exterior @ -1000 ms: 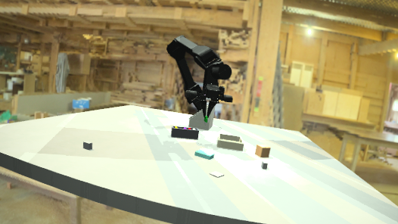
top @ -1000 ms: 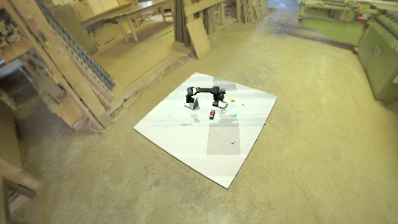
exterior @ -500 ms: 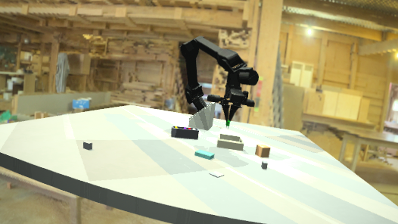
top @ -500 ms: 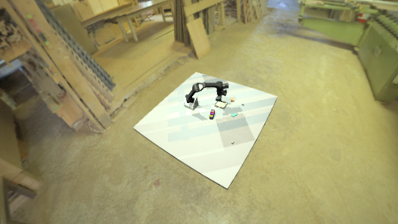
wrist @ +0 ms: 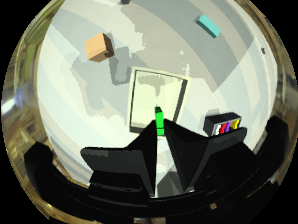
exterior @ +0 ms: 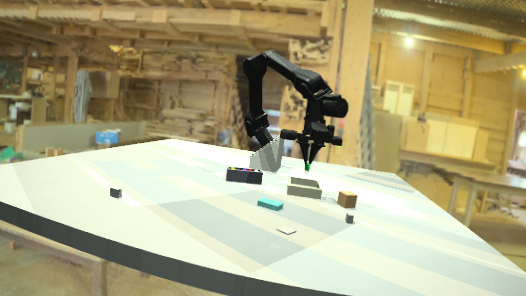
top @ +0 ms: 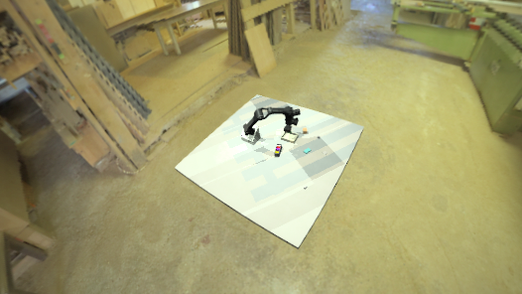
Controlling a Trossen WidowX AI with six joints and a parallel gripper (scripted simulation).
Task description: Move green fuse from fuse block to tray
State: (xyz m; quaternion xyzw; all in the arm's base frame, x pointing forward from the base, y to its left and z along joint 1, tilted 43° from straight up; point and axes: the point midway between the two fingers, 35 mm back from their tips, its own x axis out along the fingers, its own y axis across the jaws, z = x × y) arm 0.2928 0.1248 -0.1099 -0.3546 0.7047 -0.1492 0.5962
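My gripper tip is 10 mm above the green fuse. Round my gripper tip: orange-brown cube: 90 mm ahead, 130 mm to the left, 70 mm below; then teal block: 210 mm ahead, 80 mm to the right, 80 mm below; then tray: 80 mm below.
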